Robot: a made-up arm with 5 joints. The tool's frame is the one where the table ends. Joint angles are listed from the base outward.
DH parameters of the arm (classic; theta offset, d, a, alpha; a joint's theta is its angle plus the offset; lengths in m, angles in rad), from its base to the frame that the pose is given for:
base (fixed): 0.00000 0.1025 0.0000 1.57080
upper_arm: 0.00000 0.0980 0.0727 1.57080
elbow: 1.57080 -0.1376 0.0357 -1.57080
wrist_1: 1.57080 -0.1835 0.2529 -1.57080
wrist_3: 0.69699 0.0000 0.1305 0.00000
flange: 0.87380 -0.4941 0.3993 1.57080
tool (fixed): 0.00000 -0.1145 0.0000 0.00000
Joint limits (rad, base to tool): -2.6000..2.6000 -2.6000..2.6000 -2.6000..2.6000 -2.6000..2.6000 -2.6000..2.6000
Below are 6 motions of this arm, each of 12 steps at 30 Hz.
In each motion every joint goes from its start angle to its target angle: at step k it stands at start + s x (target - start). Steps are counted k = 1, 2, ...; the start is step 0. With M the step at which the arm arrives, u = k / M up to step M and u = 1 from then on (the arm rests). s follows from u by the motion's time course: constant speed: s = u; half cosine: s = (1 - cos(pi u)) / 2; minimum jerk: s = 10 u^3 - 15 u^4 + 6 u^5.
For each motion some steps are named. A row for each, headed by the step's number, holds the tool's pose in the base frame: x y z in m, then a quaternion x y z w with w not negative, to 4 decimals.
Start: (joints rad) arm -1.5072 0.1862 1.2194 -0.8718 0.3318
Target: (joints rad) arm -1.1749 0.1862 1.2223 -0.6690 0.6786
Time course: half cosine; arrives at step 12
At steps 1, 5, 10, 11, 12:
1: 0.8131 0.0428 -0.5154 -0.3651 0.4280 0.4445 0.6971
5: 0.8546 -0.0329 -0.4286 -0.4299 0.4543 0.3828 0.6799
10: 0.8907 -0.1494 -0.2583 -0.5113 0.4948 0.2660 0.6505
11: 0.8917 -0.1592 -0.2416 -0.5170 0.4983 0.2547 0.6477
12: 0.8920 -0.1625 -0.2359 -0.5190 0.4995 0.2508 0.6468

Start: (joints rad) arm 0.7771 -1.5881 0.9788 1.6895 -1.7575
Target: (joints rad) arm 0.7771 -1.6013 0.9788 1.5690 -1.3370
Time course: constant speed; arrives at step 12
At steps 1, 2, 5, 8, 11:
1: -0.1796 0.5844 0.7422 -0.5334 -0.5541 0.4697 0.4333
2: -0.1711 0.5832 0.7434 -0.5392 -0.5487 0.4634 0.4398
5: -0.1461 0.5782 0.7468 -0.5561 -0.5320 0.4440 0.4589
8: -0.1218 0.5709 0.7502 -0.5723 -0.5146 0.4240 0.4774
11: -0.0985 0.5616 0.7535 -0.5878 -0.4966 0.4034 0.4952

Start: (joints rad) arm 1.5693 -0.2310 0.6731 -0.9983 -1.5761
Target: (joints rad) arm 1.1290 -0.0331 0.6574 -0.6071 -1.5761
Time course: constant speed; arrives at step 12
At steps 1, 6, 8, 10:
1: -0.9929 -0.1106 0.0970 0.2380 0.8226 -0.2469 0.4536
6: -0.9944 -0.0704 0.3562 0.2529 0.8967 -0.2147 0.2932
8: -0.9740 -0.0598 0.4626 0.2589 0.9173 -0.2018 0.2254
10: -0.9413 -0.0526 0.5681 0.2650 0.9326 -0.1888 0.1562

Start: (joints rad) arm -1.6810 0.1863 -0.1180 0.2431 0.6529
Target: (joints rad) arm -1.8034 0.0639 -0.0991 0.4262 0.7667
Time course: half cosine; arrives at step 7
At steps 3, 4, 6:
3: -0.0574 -0.6678 -0.2995 0.0274 0.9753 -0.0842 0.2024
4: -0.0758 -0.6552 -0.2880 0.0316 0.9848 -0.0701 0.1560
6: -0.0993 -0.6381 -0.2680 0.0369 0.9946 -0.0485 0.0845

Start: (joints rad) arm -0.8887 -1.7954 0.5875 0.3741 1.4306
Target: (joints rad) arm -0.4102 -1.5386 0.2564 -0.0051 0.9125
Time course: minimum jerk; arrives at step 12
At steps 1, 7, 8, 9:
1: 0.6123 0.1001 -0.0602 -0.4918 0.5310 0.5920 0.3546
7: 0.6194 0.2407 -0.0028 -0.3458 0.4439 0.6379 0.5259
8: 0.6295 0.2686 0.0227 -0.3120 0.4161 0.6426 0.5627
9: 0.6392 0.2890 0.0464 -0.2852 0.3918 0.6449 0.5909

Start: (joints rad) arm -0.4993 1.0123 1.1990 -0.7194 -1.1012
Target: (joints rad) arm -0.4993 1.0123 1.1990 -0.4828 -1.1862
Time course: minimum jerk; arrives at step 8
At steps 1, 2, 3, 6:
1: 0.9731 0.0174 0.5833 -0.5644 -0.2262 0.2919 0.7383
2: 0.9768 0.0104 0.5812 -0.5663 -0.2213 0.2881 0.7398
3: 0.9836 -0.0036 0.5772 -0.5700 -0.2117 0.2807 0.7426
6: 1.0046 -0.0561 0.5629 -0.5826 -0.1765 0.2536 0.7517

